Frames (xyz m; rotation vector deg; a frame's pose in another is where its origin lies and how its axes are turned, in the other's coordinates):
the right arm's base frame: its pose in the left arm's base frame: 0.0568 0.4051 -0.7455 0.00 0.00 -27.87
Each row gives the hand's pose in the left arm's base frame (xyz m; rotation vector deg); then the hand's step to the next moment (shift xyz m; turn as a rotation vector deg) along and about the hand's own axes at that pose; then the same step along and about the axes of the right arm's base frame.
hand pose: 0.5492 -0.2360 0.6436 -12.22 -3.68 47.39
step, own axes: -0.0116 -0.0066 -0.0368 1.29 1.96 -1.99
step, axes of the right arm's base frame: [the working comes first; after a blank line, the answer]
step, axes of the left arm's base frame: 0.0021 -0.0189 -0.0342 -0.27 1.91 -2.40

0.0106 -0.0157 -0.0342 -1.13 1.57 -2.40
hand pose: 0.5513 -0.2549 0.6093 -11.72 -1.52 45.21
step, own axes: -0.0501 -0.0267 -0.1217 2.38 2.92 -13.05
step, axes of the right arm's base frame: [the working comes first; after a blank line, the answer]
step, axes of the left arm's base frame: -0.0044 -0.0748 -0.1115 0.93 1.43 -13.47

0.0310 -0.0681 -0.1115 0.16 1.70 -13.47
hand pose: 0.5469 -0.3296 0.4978 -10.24 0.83 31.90
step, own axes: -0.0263 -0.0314 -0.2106 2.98 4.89 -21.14
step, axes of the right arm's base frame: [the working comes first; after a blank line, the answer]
step, axes of the left arm's base frame: 0.0015 -0.0763 -0.2005 0.69 1.99 -21.80

0.0370 -0.0668 -0.2005 -0.32 2.08 -21.80
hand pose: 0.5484 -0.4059 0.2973 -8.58 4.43 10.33
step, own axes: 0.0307 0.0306 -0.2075 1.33 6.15 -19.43
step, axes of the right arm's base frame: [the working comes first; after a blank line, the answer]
step, axes of the left arm's base frame: 0.0114 0.0029 -0.2117 -1.05 3.20 -20.14

0.0087 0.0079 -0.2117 -2.43 2.33 -20.14
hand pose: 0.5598 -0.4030 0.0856 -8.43 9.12 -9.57
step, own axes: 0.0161 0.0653 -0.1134 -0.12 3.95 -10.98
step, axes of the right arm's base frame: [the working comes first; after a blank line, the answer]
step, axes of the left arm's base frame: 0.0065 0.0459 -0.1234 -1.37 2.42 -11.33

-0.0157 0.0436 -0.1234 -2.35 1.50 -11.33
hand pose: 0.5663 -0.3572 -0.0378 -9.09 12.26 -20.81
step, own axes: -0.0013 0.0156 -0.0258 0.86 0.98 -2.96
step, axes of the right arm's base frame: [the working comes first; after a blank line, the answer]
step, axes of the left arm's base frame: -0.0020 0.0119 -0.0277 0.42 0.25 -3.20

-0.0074 0.0096 -0.0277 0.25 0.41 -3.20
